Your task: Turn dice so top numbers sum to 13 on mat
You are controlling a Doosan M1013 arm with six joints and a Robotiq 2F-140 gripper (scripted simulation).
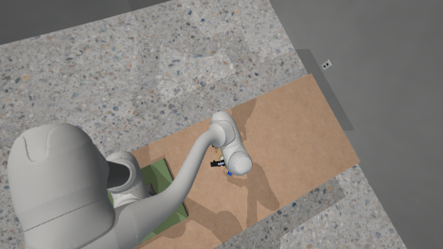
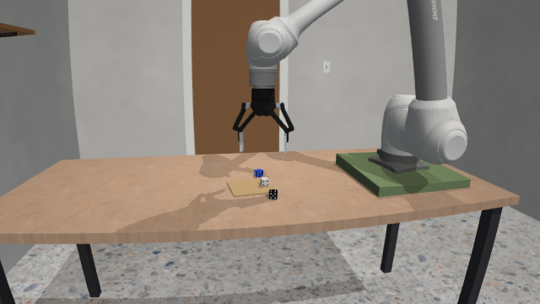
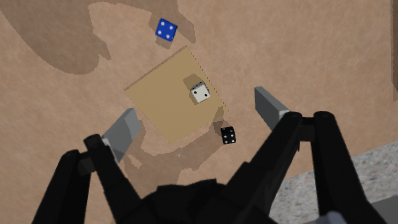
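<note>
My hand is 1 cm past the blue die, 9 cm to the left of it and 12 cm above it. Also, from my hand: white die: 2 cm to the left, 11 cm below; tan mat: 5 cm ahead, 1 cm to the left, 13 cm below; black die: 1 cm ahead, 12 cm to the left, 12 cm below.
</note>
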